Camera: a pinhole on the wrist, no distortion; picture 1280 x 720 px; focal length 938.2 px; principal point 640.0 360.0 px. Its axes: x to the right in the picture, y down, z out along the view. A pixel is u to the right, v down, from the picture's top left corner.
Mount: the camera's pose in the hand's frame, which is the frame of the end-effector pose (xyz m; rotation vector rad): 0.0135 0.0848 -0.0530 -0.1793 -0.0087 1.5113
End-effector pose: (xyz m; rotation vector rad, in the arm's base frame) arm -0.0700 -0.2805 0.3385 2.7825 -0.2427 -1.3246
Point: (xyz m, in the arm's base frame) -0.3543 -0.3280 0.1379
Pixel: 472.9 307.0
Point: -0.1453 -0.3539 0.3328
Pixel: 489.5 596.6
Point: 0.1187 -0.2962 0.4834
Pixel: behind the camera
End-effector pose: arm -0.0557 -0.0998 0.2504 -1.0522 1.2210 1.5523
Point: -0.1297 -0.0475 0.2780
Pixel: 417.5 349.5
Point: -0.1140 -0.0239 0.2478
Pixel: 244.7 118.3
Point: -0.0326 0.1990 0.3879
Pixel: 227.1 517.3
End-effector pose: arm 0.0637 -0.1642 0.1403 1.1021 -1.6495 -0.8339
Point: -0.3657 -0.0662 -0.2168
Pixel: 114.7 491.1
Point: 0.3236 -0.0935 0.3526
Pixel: behind the camera
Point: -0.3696 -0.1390 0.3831
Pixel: 1172.0 32.2
